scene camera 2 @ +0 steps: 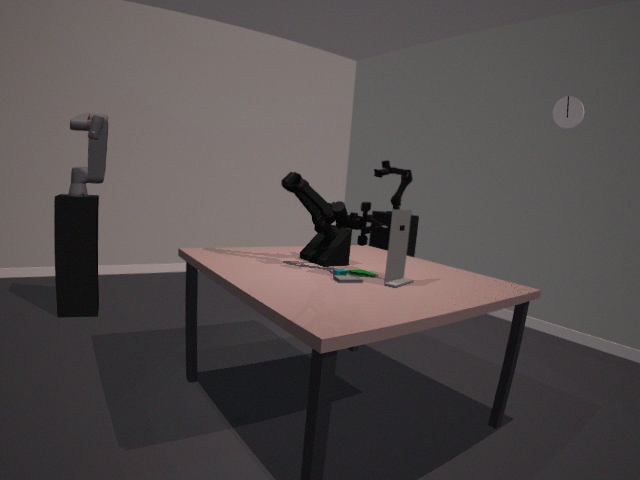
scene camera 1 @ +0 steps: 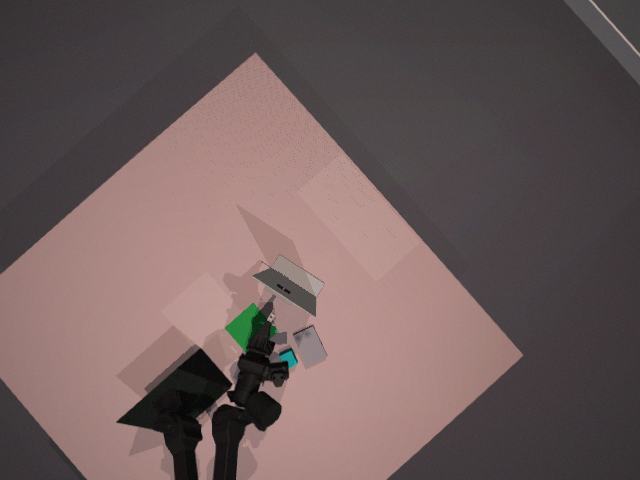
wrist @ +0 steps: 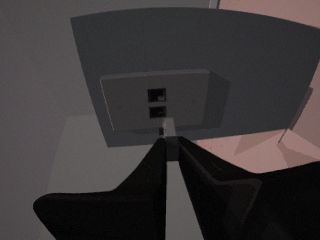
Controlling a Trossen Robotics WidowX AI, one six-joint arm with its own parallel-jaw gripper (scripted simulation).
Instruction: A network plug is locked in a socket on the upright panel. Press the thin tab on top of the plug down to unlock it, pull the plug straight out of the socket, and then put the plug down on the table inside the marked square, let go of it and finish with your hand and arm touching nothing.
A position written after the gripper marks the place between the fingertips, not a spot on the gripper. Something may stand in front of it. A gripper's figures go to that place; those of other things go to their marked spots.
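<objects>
The gripper (scene camera 1: 268, 320) is 85 cm from the lens; a grey flat pad (scene camera 1: 307, 340), 108 cm from the lens. The gripper is nearer to the lens than the grey flat pad.
</objects>
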